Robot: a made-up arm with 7 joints. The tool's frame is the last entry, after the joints.
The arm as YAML. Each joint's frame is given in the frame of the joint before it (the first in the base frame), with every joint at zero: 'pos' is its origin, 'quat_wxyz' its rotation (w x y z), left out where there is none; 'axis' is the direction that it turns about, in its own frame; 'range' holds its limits. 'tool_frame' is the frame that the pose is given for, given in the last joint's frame.
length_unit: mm
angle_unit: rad
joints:
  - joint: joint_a
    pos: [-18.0, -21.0, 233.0]
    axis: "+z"
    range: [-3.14, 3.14]
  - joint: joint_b
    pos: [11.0, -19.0, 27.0]
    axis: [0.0, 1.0, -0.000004]
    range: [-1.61, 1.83]
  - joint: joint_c
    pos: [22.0, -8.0, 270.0]
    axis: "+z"
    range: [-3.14, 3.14]
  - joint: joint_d
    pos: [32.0, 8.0, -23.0]
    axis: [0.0, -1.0, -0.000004]
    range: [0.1, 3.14]
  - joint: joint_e
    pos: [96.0, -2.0, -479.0]
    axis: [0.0, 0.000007, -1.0]
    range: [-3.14, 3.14]
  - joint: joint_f
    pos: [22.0, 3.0, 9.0]
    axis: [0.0, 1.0, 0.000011]
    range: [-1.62, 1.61]
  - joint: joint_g
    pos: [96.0, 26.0, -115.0]
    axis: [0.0, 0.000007, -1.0]
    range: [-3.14, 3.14]
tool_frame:
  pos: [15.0, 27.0, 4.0]
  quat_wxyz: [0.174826, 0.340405, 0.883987, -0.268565]
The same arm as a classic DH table. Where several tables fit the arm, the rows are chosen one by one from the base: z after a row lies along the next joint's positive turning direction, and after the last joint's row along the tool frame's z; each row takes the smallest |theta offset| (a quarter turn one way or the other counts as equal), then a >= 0, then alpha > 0; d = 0 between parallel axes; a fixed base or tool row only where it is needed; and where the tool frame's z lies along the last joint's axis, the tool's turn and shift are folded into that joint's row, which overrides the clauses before.
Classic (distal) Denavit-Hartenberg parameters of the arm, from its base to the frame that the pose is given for. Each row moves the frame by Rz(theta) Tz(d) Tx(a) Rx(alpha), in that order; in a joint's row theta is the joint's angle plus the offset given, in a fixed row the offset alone. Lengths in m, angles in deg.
base (fixed): theta0 49.4; d 0; a -0.0277; alpha 0
joint_a: theta0 -49.4; d 0.26; a 0.011; alpha -90
joint_b: theta0 0; d -0.027; a 0.022; alpha 90
joint_c: theta0 0; d 0.247; a 0.032; alpha 90
joint_d: theta0 0; d -0.006; a 0.096; alpha 90
joint_e: theta0 0; d 0.47; a 0.022; alpha 90
joint_f: theta0 0; d 0.029; a 0.096; alpha -90
joint_g: theta0 -12; d 0.1415; a 0.0203; alpha -37.38
tool (fixed): theta0 -125.88; d -0.0384; a 0; alpha 0
Joint limits (deg, base to tool): -179.91..179.91 -92.25..104.85 -179.91..179.91 5.73..179.91 -179.91..179.91 -92.82..92.25 -179.91..179.91

